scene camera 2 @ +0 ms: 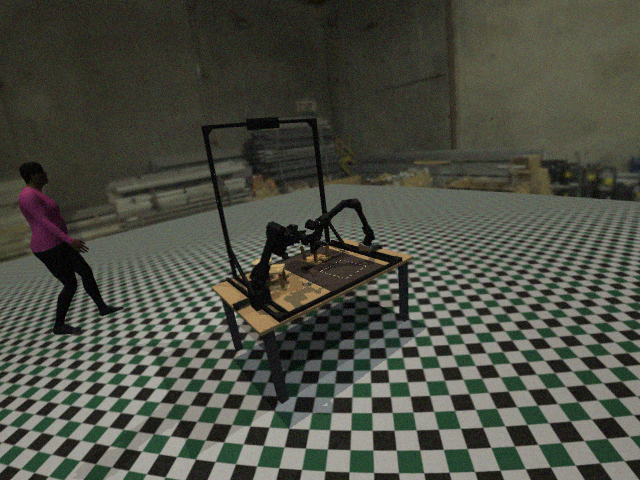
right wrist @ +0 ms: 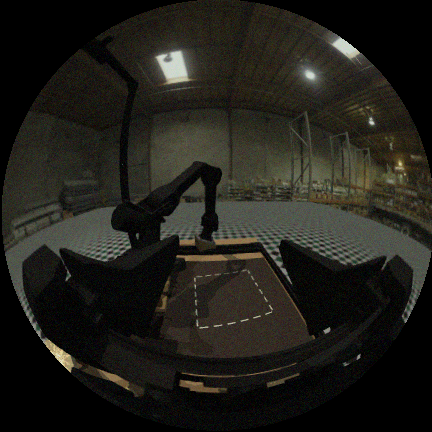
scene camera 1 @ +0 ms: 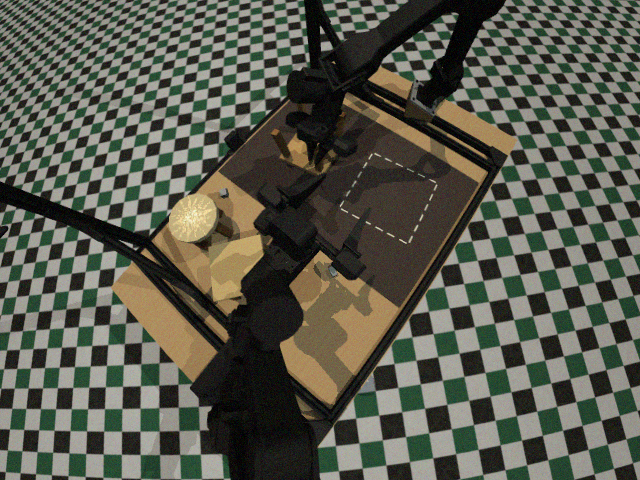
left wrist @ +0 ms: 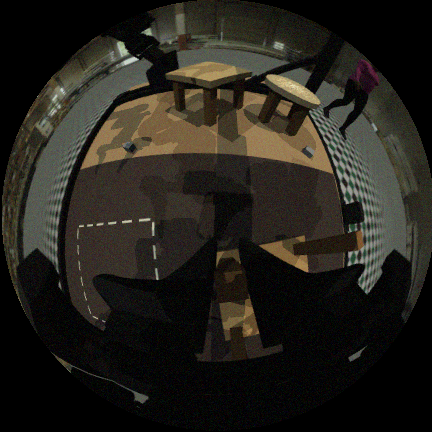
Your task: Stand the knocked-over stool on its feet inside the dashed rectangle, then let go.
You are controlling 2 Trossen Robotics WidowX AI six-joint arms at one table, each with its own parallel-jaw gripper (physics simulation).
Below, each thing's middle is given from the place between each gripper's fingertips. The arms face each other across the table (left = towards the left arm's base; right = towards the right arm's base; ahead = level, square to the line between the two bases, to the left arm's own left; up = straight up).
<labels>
I see the round golden-topped stool (scene camera 1: 193, 219) 35 cm behind my right hand, 26 cm below it and 17 cm to the right of it.
My left gripper is now 300 mm to the left of the round golden-topped stool, 180 mm past it and 50 mm above it.
</labels>
